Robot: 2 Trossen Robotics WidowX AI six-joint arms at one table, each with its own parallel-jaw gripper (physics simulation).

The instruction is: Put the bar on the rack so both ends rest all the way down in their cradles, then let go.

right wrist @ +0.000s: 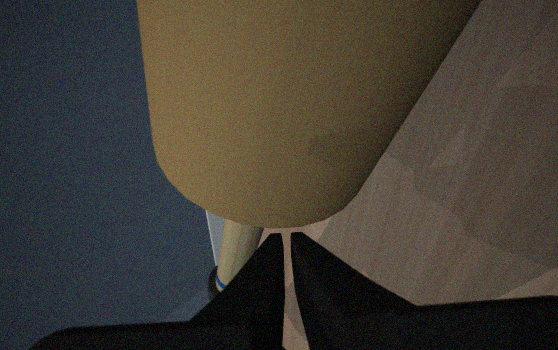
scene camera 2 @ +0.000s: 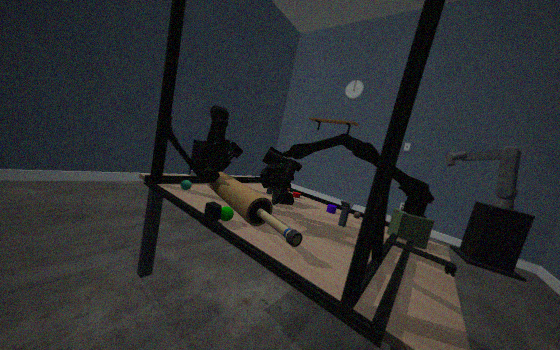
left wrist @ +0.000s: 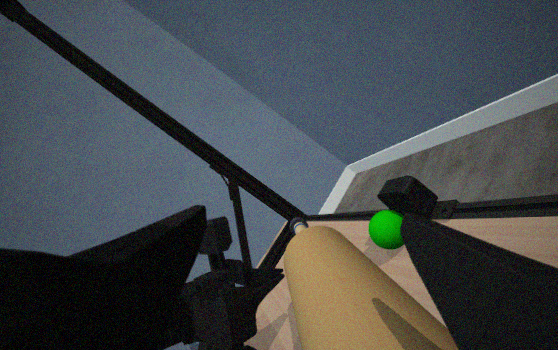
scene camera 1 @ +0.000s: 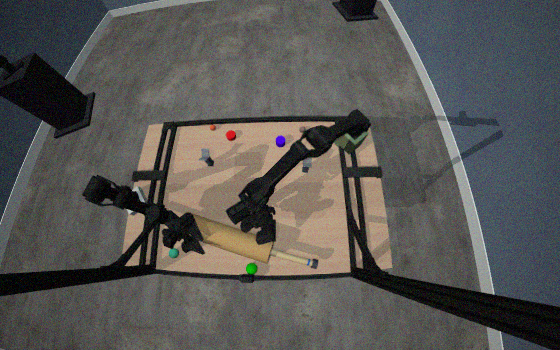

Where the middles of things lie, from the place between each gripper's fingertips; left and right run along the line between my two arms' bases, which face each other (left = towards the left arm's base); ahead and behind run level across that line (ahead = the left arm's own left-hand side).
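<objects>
The green ball (left wrist: 384,227) is 120 mm behind my left hand, 120 mm to the right of my left hand and 140 mm below my left hand.
Counted from my right hand, the green ball is 120 mm to the left of my right hand, 80 mm behind it and 50 mm below it.
</objects>
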